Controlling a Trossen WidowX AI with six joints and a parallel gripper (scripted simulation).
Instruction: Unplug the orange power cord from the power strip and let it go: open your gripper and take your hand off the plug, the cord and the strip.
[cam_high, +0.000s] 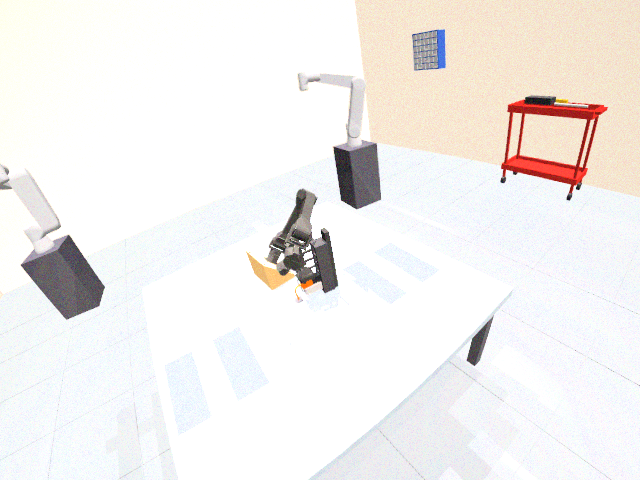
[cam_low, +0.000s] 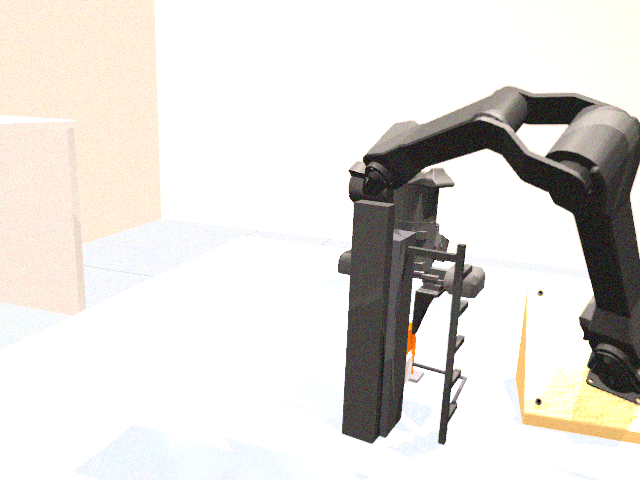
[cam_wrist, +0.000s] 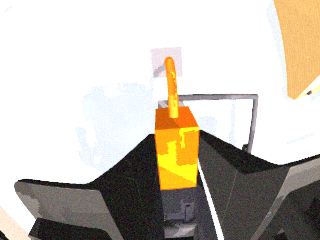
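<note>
Right now the grey block is 8 cm below my gripper tip and 4 cm to the right of it. Round my gripper tip: orange plug: 3 cm to the left.
</note>
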